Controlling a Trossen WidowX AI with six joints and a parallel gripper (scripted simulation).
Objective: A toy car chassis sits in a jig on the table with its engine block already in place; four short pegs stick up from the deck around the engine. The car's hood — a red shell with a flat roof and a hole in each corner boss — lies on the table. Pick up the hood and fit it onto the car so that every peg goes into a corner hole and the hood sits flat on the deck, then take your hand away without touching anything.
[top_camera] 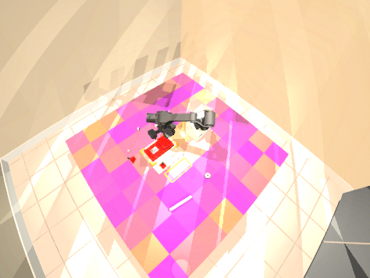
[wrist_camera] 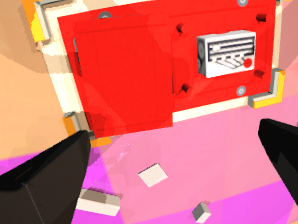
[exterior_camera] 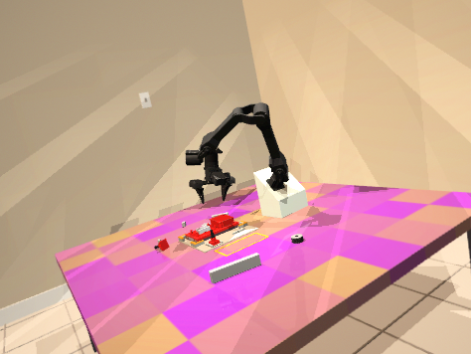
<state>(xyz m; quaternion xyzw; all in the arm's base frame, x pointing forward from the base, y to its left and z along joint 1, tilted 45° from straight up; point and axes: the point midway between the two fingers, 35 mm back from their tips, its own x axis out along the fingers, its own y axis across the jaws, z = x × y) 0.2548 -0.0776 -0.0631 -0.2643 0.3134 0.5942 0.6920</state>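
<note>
The red hood is 2 cm behind my gripper tip, 1 cm to the left of it and 8 cm below it. From my gripper tip the other things lie so: jig 5 cm ahead, 3 cm to the left, 11 cm below; grey engine block 8 cm ahead, 1 cm to the left, 10 cm below.
</note>
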